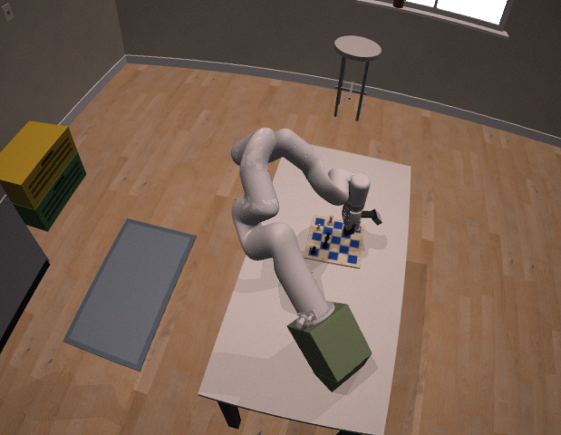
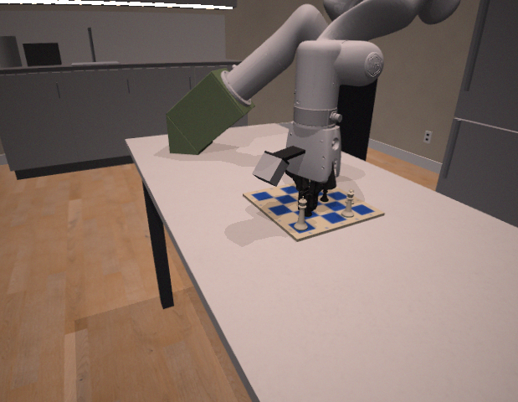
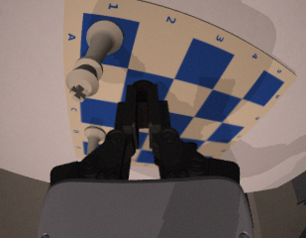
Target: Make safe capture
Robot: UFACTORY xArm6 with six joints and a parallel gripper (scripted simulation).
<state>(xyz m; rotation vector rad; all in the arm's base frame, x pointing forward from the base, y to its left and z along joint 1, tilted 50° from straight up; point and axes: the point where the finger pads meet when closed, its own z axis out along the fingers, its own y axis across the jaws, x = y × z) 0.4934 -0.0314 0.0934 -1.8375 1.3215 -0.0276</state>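
Now: hand 5 cm short of the white piece and 3 cm to the left of it. The rest, counted from my hand: black pawn 5 cm behind, 6 cm to the left, 2 cm below; then blue-and-tan chessboard 5 cm behind, 3 cm to the left, 3 cm below; then black knight 2 cm below.
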